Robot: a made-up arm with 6 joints.
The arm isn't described. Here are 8 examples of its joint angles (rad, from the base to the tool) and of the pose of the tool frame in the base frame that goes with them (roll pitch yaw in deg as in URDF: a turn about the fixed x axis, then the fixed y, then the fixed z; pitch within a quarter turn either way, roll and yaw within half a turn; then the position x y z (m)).
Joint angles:
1: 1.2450 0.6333 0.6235 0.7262 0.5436 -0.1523
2: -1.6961 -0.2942 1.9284 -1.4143 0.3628 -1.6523
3: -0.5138 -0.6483 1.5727 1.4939 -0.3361 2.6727
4: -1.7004 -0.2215 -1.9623 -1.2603 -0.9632 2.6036
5: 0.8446 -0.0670 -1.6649 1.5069 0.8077 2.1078
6: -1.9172 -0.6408 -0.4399 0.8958 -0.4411 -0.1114
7: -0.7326 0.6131 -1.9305 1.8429 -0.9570 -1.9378
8: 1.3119 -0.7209 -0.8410 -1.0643 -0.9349 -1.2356
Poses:
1: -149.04 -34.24 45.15 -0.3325 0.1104 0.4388
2: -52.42 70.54 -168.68 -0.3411 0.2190 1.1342
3: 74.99 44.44 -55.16 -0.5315 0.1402 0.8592
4: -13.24 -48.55 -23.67 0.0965 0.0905 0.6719
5: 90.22 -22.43 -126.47 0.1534 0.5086 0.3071
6: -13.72 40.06 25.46 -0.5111 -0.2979 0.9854
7: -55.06 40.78 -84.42 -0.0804 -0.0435 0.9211
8: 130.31 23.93 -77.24 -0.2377 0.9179 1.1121
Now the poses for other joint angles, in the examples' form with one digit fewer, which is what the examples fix.
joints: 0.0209 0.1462 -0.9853 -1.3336 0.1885 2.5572
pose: 94.7 21.2 55.8 0.088 -0.084 0.481
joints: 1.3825 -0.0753 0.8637 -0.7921 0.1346 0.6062
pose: -102.5 50.6 84.3 -0.524 -0.046 1.088
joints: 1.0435 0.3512 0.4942 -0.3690 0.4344 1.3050
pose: -23.2 51.8 158.8 -0.089 0.187 1.098
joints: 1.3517 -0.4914 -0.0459 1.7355 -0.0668 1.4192
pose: -165.9 -8.5 -15.4 -0.514 0.475 0.635
